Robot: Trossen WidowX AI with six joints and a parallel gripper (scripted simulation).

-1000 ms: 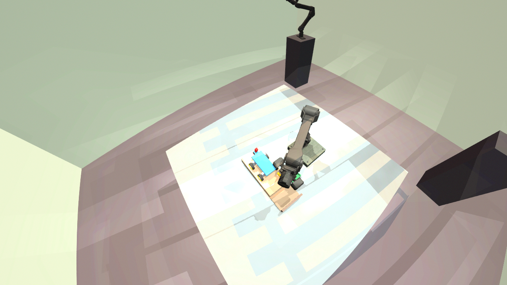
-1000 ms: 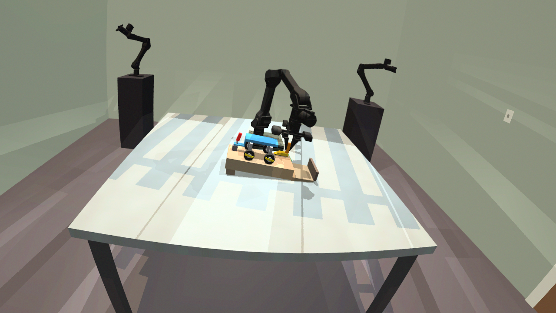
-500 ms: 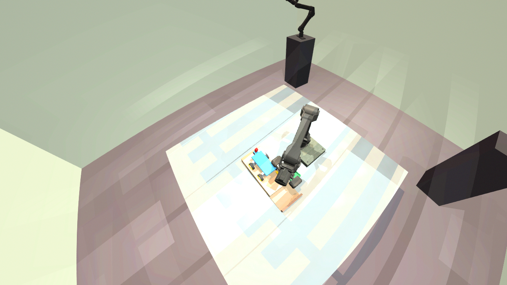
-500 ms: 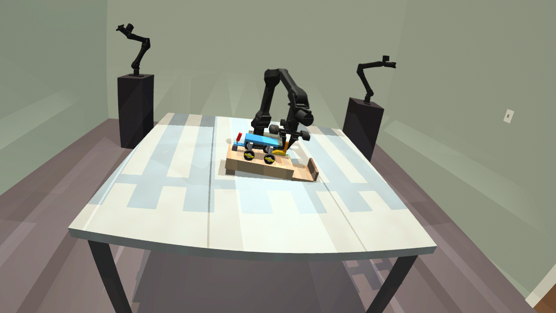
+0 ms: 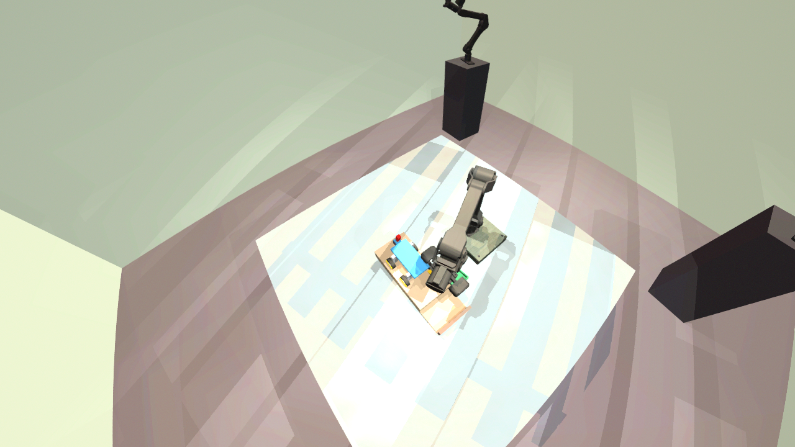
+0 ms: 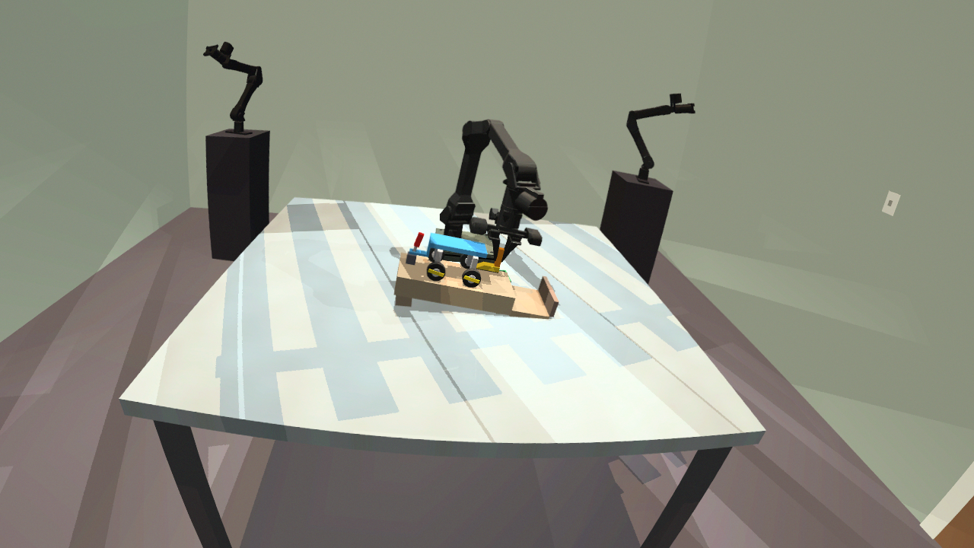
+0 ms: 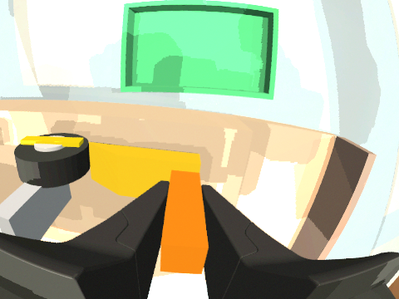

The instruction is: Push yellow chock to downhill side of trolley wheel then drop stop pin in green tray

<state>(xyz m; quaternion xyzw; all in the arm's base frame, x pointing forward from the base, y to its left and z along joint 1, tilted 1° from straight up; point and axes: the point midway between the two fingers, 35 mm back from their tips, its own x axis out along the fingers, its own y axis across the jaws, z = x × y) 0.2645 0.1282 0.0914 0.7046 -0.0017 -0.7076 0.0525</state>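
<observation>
Now: gripper tip 20 mm to the left of the yellow chock. Also, from my gripper tip: blue trolley: 60 mm ahead, 120 mm to the right, 10 mm above; then green tray: 70 mm behind, 10 mm to the right, 100 mm below; then ramp: 60 mm ahead, 110 mm to the right, 50 mm below.
</observation>
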